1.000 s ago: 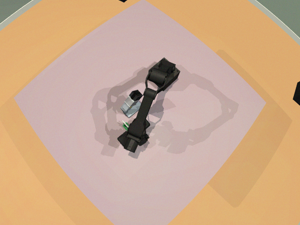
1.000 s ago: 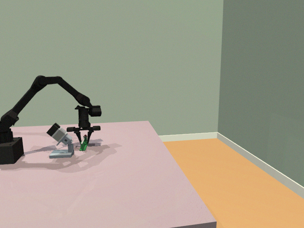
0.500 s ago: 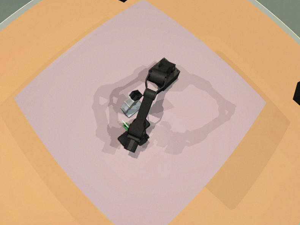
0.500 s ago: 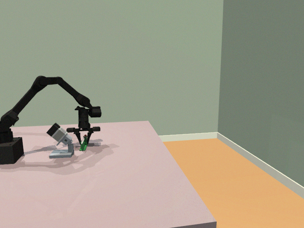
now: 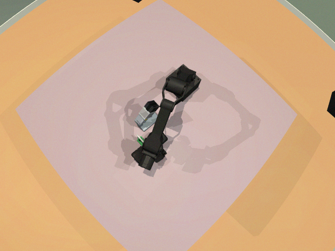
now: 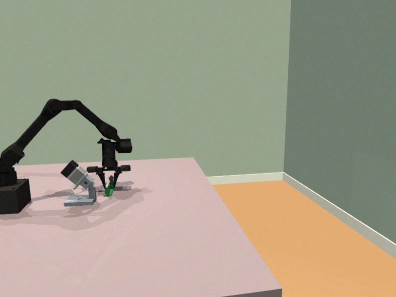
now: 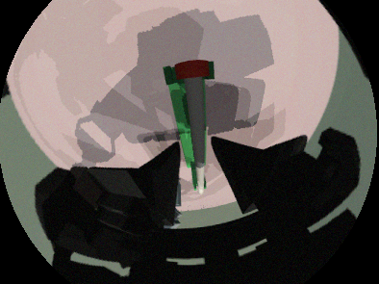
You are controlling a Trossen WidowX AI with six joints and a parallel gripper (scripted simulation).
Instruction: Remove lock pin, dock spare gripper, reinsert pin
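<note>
The green holder is 10 mm to the left of my gripper tip and 10 mm above it. Round my gripper tip: spare gripper (120 mm behind, 100 mm above, 90 mm to the right); then mount (100 mm behind, 90 mm to the right, 40 mm above).
</note>
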